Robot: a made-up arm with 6 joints.
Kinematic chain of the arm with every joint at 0, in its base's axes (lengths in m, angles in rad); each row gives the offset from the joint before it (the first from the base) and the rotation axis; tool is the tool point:
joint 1: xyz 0 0 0.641 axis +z
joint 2: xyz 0.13 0 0 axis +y
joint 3: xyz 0 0 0.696 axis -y
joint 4: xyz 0 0 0.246 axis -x
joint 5: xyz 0.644 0 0 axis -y
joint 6: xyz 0.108 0 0 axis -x
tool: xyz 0 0 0
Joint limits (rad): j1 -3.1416..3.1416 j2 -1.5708..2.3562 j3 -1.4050..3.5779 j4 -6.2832..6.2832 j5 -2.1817..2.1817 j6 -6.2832..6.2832
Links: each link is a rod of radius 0.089 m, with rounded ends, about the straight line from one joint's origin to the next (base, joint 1, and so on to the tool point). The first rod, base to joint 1, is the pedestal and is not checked.
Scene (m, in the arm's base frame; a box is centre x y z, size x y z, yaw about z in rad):
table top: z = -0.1
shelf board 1: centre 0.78 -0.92 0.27 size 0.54 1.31 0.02 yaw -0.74
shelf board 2: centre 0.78 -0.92 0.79 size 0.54 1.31 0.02 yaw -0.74
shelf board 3: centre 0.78 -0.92 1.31 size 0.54 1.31 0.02 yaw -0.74
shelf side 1: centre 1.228 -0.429 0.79 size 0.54 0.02 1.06 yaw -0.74
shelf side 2: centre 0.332 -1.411 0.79 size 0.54 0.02 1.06 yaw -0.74
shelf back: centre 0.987 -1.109 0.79 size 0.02 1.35 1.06 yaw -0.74
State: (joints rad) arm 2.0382 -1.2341 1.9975 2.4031 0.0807 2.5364
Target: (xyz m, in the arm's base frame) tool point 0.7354 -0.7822 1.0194
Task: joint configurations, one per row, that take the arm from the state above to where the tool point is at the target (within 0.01 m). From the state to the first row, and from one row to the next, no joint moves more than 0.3 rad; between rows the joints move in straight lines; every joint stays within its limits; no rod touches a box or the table.
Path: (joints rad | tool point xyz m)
1: 1.9815 -1.0965 2.2589 2.4020 0.0773 2.5364 | 0.4631 -1.0776 0.5650
2: 1.9248 -0.9589 2.5203 2.4008 0.0739 2.5364 | 0.3657 -1.0050 0.5652
3: 1.8681 -0.8213 2.7817 2.3997 0.0705 2.5364 | 0.2721 -0.9056 0.5652
4: 1.8113 -0.6837 3.0431 2.3986 0.0672 2.5364 | 0.1866 -0.7814 0.5647
5: 2.0483 -0.3910 3.0930 2.4008 0.0675 2.5364 | 0.3461 -0.6795 0.8054
6: 2.2853 -0.0984 3.1429 2.4031 0.0678 2.5364 | 0.4303 -0.5037 1.0194
7: 2.3005 -0.2892 2.8872 2.4039 0.0726 2.5364 | 0.5370 -0.6083 1.0419
8: 2.3157 -0.4799 2.6314 2.4046 0.0773 2.5364 | 0.6398 -0.7021 1.0414
9: 2.3309 -0.6707 2.3756 2.4054 0.0821 2.5364 | 0.7354 -0.7822 1.0194

